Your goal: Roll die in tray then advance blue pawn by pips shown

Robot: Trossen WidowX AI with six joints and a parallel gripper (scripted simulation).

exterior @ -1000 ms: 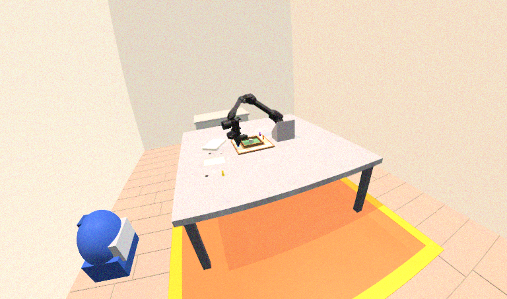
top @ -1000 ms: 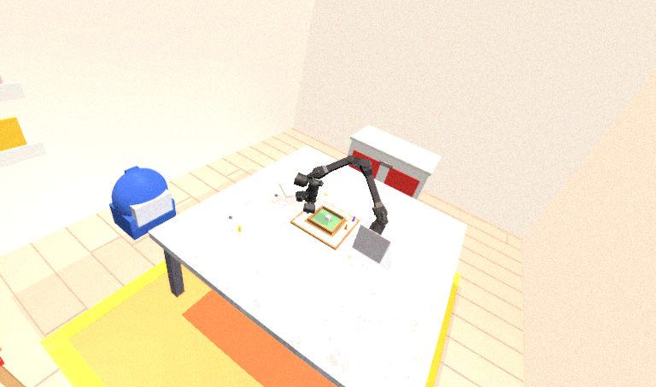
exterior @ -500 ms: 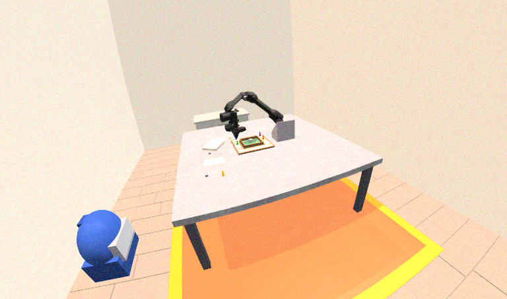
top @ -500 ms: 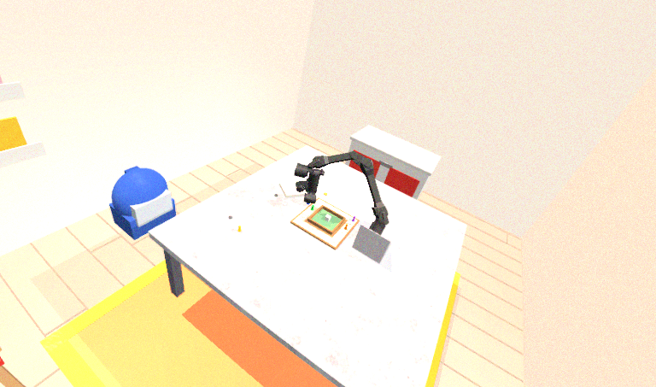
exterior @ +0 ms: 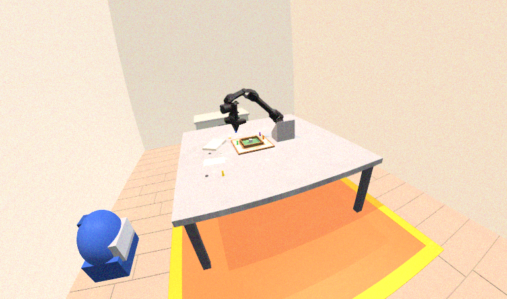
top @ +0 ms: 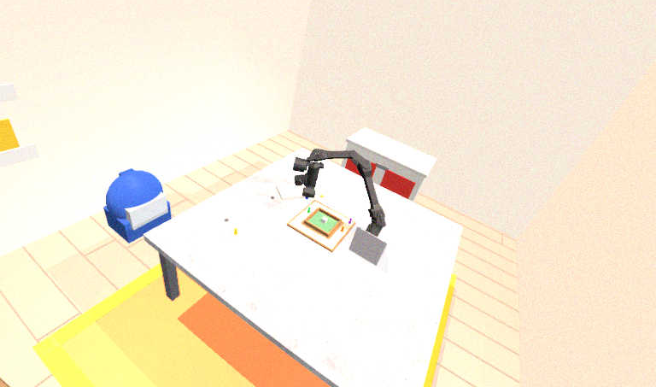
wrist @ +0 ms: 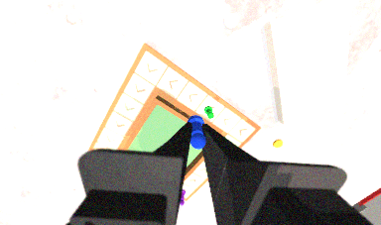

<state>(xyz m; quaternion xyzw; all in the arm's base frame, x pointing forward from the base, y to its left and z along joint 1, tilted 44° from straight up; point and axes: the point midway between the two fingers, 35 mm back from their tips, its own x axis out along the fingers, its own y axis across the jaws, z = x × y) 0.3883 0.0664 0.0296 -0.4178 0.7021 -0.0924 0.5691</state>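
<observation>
Now: the green pawn 11 cm below my gripper tip, 5 cm to the right of it and 1 cm behind it. Round my gripper tip: blue pawn (1 cm above); then white die (12 cm below, 12 cm behind, 4 cm to the right); then green tray (14 cm below, 12 cm behind, 3 cm to the right).
</observation>
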